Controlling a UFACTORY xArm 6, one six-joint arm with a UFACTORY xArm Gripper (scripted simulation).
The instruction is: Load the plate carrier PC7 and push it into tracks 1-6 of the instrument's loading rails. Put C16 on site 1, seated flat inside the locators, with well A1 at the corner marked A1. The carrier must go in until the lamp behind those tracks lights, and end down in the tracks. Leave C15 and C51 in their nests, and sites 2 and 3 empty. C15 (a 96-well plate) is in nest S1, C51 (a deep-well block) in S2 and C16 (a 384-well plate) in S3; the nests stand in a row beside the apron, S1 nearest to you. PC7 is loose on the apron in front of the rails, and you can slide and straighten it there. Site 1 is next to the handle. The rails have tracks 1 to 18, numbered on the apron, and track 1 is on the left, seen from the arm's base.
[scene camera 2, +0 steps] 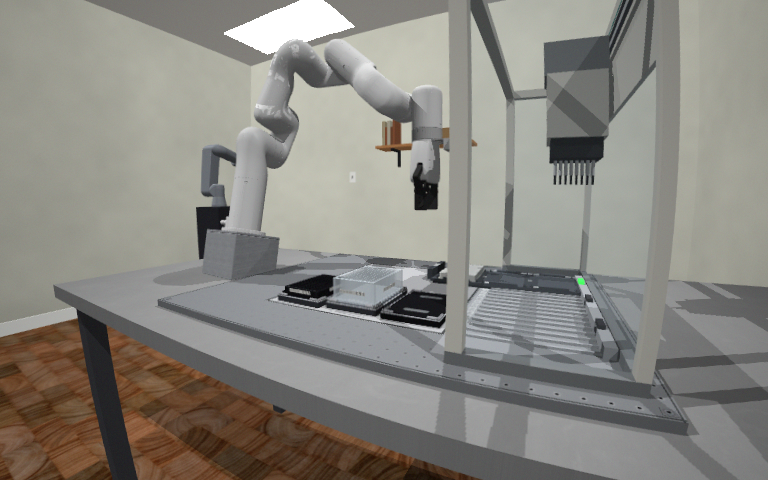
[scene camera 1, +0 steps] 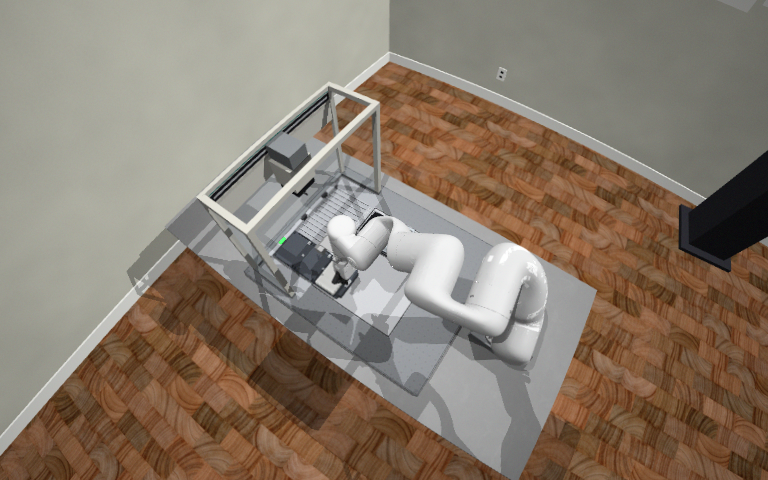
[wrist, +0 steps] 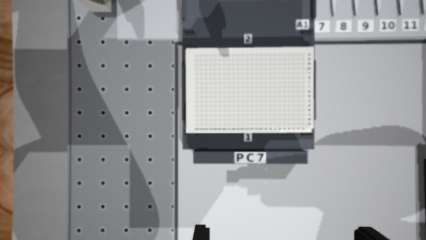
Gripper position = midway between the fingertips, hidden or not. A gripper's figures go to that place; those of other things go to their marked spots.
My gripper (scene camera 2: 426,209): 0.82 m from the lens. A dark plate C15 (scene camera 2: 324,282) is 0.67 m from the lens. A clear deep-well block C51 (scene camera 2: 370,285): 0.54 m from the lens. A nest S3 (scene camera 2: 435,307): 0.56 m from the lens. The marked spots on the nest S3 and the dark plate C15 are 0.24 m apart.
